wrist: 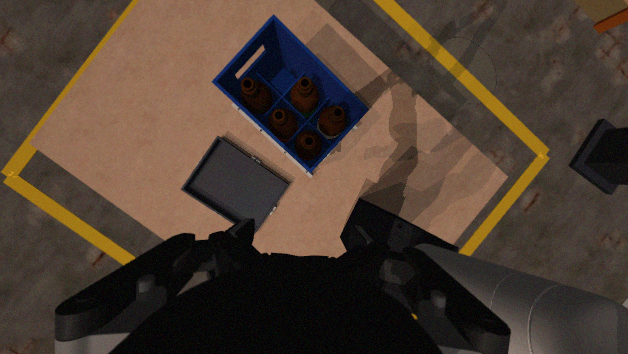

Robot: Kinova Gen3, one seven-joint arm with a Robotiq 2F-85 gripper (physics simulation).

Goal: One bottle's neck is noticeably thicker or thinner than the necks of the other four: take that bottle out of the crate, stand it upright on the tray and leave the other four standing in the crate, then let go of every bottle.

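Places are measured from the arm's base along level axes (x ahead, y left, z up), in millimetres.
Where they show: gripper, fingertip midpoint: [302, 232].
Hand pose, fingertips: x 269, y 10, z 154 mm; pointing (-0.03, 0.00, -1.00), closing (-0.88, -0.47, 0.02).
Note:
Each offset is from my fingertips to the centre of the thing. "spot": to the spot under its first point. Level surfaces: height alone.
A blue crate {spot: dx +66, dy -46, dz -363 mm} [292, 162] stands on the tan table top. Five brown bottles stand upright in its compartments: one at the left [256, 97], one at the upper middle [304, 96], one in the centre [283, 125], one at the right [334, 121] and one at the lowest corner {spot: dx +47, dy -95, dz -230 mm} [308, 145]. The top compartment is empty. From this height I cannot tell which neck differs. The dark grey tray {spot: dx +188, dy +99, dz -388 mm} [235, 180] lies below left of the crate, with nothing on it; the left finger overlaps its lower corner in view. My gripper [302, 232] is open and empty, below the crate in view.
Yellow floor stripes [505, 200] run around the table top {dz -393 mm} [125, 115]. A dark object [605, 157] stands at the far right, and an orange-edged box [612, 20] at the top right corner. A grey arm part [550, 300] shows at the lower right.

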